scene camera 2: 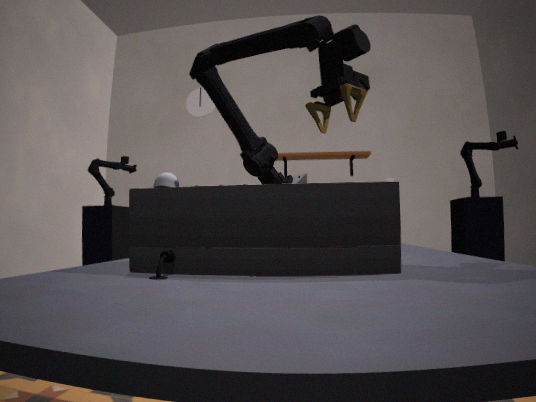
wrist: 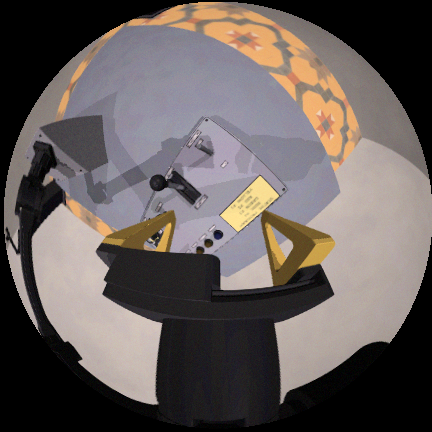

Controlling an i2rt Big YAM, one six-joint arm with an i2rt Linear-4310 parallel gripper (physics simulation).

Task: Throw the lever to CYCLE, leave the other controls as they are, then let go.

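Places are measured from the arm's base along level axes (x back, y left, z down), in millimetres.
Pixels of known places: gripper, fingertip midpoint: point(scene camera 2: 337, 127) point(wrist: 217, 214).
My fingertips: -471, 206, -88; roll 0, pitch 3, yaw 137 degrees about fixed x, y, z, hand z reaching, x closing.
Observation:
Ahead of a thing's pixels: the offset from my fingertips to its top centre, as dx, dy, dz. "spot": to the spot under its first point.
The lever's black ball knob {+58, -104, +140} point(wrist: 158, 182) shows in the wrist view, at the left end of a dark slot {spot: +8, -101, +212} point(wrist: 187, 190) on the grey control panel point(wrist: 240, 165). Small labels sit at both slot ends, but their words are too blurred to read. The lever does not show in the scene view, where the dark side of the console point(scene camera 2: 265, 215) faces the camera. My gripper point(scene camera 2: 339, 126) point(wrist: 217, 214) is wide open and empty. It hangs high above the console, apart from the lever, with the fingertips pointing down.
A small toggle {+45, +18, +178} point(wrist: 204, 148) and a yellow status card {-125, -7, +146} point(wrist: 250, 203) are on the panel. Round lamps, one blue {spot: -127, -123, +144} point(wrist: 218, 234), line its lower edge. Another control {+13, -341, +179} point(wrist: 154, 237) is partly behind the left finger. A white dome {spot: -160, -331, +128} point(scene camera 2: 166, 180) stands at the console's left end. A wooden shelf point(scene camera 2: 325, 155) is behind.

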